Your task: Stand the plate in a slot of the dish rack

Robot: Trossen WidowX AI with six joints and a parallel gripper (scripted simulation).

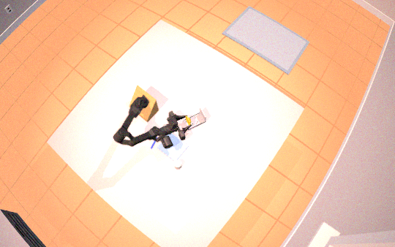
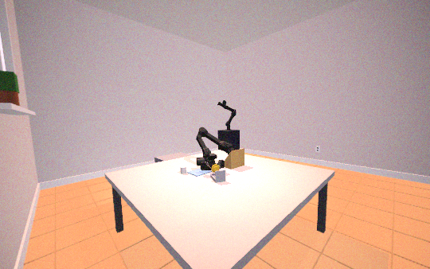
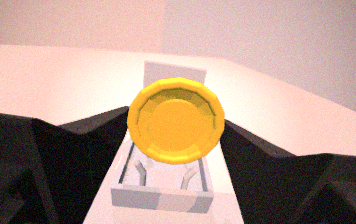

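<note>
Right now my gripper tip is 1 cm short of the dish rack, 3 cm to the right of it and 4 cm above it. The rest, counted from my gripper tip: yellow plate (1 cm to the right); light blue mat (4 cm ahead, 18 cm to the right, 6 cm below); blue spoon (7 cm behind, 24 cm to the right, 6 cm below).
</note>
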